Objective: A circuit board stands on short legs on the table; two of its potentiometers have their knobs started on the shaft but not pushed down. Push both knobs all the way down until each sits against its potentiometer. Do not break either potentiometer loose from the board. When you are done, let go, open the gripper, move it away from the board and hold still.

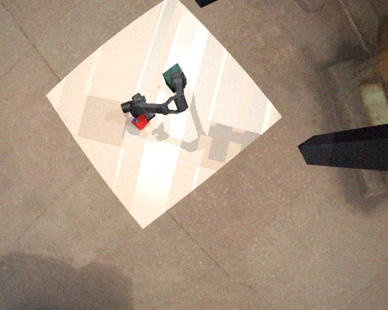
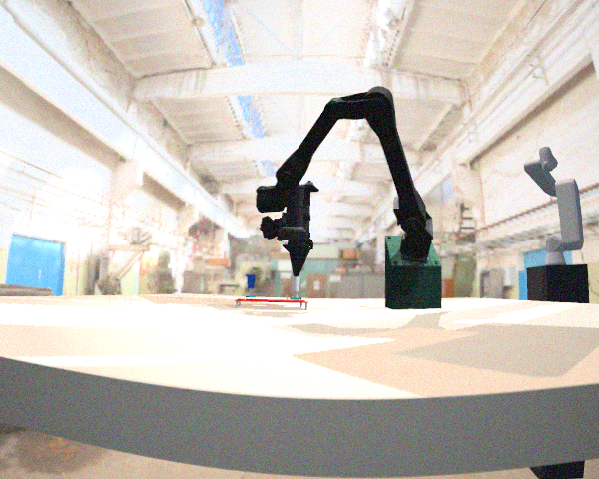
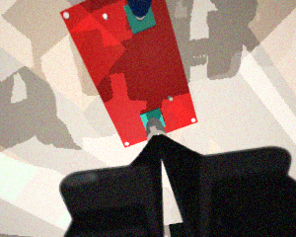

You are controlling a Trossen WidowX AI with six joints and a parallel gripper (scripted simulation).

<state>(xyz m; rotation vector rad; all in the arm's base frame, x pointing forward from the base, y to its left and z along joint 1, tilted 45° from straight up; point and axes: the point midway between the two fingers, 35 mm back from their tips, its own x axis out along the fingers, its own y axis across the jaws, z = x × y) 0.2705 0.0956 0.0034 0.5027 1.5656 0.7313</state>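
Now: gripper tip 1 cm above the pale grey knob. From my gripper tip the other things lie so: blue knob: 11 cm ahead, 1 cm to the left, 1 cm below.
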